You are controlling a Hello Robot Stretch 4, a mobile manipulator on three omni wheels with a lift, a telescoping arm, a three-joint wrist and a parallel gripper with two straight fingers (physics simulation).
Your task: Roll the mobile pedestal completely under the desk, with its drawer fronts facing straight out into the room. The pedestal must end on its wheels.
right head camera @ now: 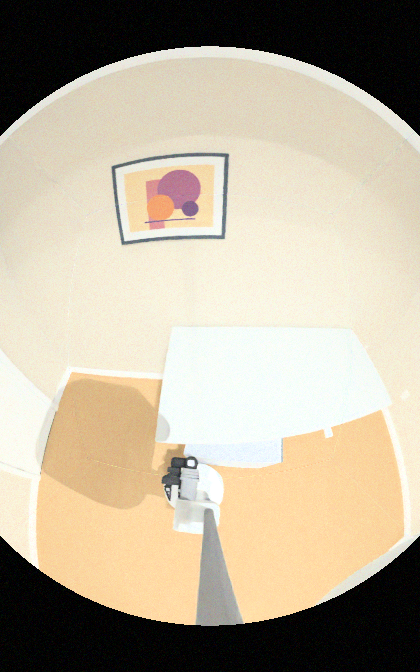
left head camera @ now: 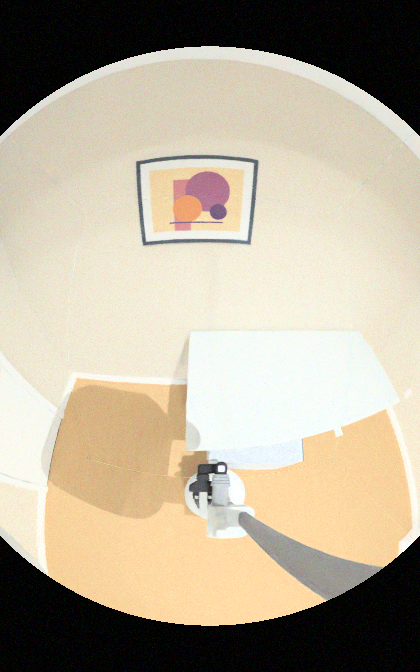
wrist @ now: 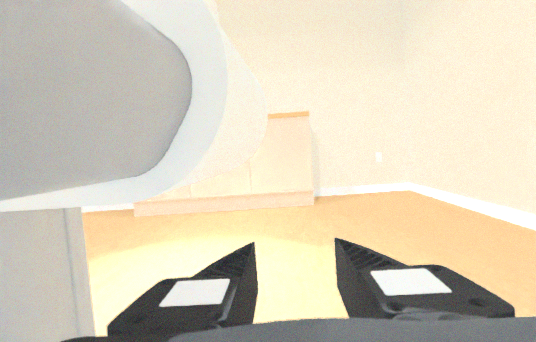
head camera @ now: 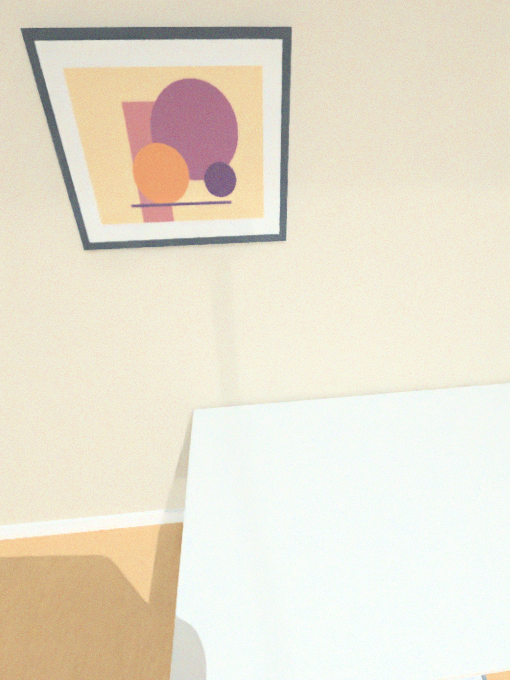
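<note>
The white desk (head camera: 351,527) (left head camera: 280,385) (right head camera: 270,385) stands against the wall, below the picture. The pedestal shows in the left head view (left head camera: 265,454) and right head view (right head camera: 240,452) as a pale blue-grey top that sticks out past the desk's front edge near its left half. The rest of it is hidden under the desk top. Its drawer fronts and wheels cannot be made out. My gripper (wrist: 295,264) is open, with nothing between its fingers. It is folded in close to my base, a little on the near side of the pedestal, and faces away from the desk.
A white desk foot (left head camera: 338,431) (right head camera: 328,432) juts out at the desk's front right. A framed picture (head camera: 189,126) hangs above. A white door (left head camera: 22,430) stands at the left. A low cabinet (wrist: 285,160) stands against the wall in the wrist view.
</note>
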